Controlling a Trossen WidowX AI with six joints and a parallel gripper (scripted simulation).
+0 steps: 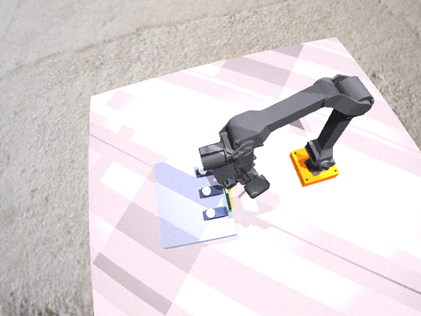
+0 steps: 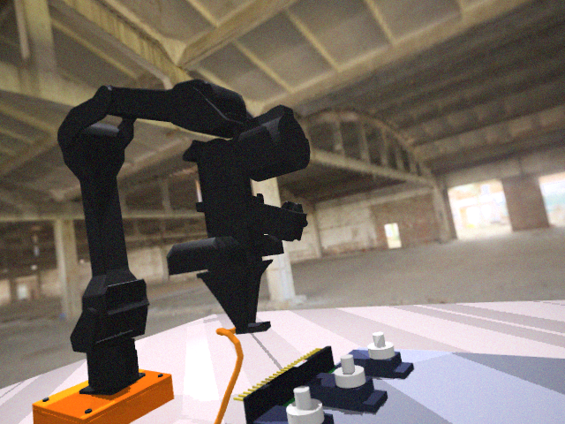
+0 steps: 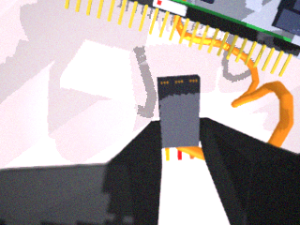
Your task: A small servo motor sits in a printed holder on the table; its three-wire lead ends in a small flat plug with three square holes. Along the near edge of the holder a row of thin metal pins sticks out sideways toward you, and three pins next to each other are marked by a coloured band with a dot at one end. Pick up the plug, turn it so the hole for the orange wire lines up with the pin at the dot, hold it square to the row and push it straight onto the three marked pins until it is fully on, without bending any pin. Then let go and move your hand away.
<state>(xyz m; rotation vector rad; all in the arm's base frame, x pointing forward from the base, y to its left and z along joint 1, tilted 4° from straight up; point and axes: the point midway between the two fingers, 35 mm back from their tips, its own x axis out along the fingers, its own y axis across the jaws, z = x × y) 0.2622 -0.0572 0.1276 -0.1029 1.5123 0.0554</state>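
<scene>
The white band is 6 cm ahead of my gripper tip and 4 cm below it. Also, from my gripper tip: black pin header (5 cm ahead, 1 cm to the right, 5 cm below); red dot (6 cm ahead, 1 cm to the left, 4 cm below); pale holder plate (21 cm ahead, 5 cm to the right, 9 cm below).
</scene>
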